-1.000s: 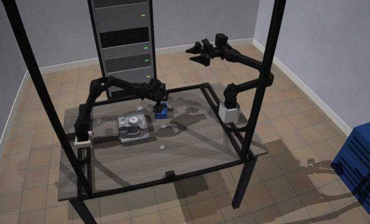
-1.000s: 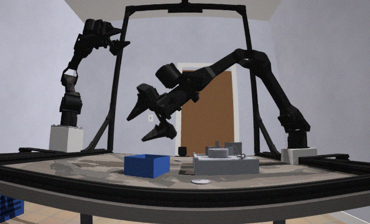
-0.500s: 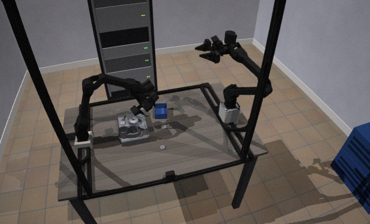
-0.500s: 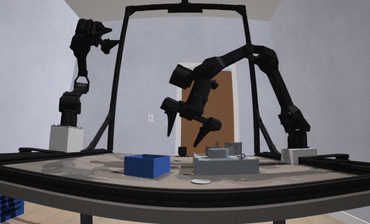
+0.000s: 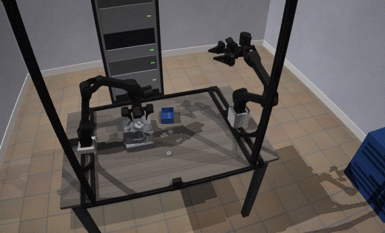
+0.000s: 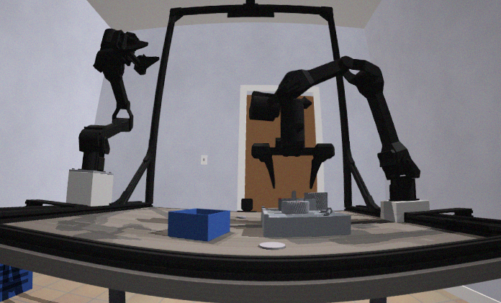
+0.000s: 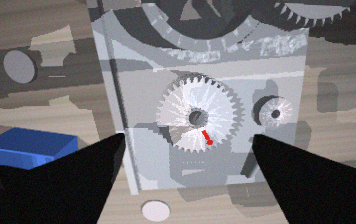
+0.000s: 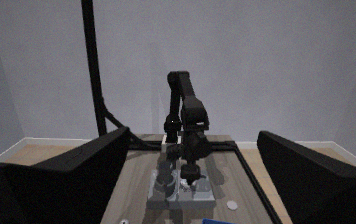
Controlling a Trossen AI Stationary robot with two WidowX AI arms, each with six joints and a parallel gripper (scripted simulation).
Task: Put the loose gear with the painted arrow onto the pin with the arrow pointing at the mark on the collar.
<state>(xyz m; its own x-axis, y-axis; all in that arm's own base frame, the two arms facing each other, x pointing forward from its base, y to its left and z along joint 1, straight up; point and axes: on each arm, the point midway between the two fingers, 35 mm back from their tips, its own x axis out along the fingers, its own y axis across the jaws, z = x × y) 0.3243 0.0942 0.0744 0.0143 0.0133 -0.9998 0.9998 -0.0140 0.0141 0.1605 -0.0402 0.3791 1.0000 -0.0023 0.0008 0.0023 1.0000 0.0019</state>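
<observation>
The gear with painted arrow is 10 mm to the left of my left hand and 70 mm below it. From my left hand the other things lie so: blue bin (90 mm ahead, 180 mm to the right, 110 mm below).
</observation>
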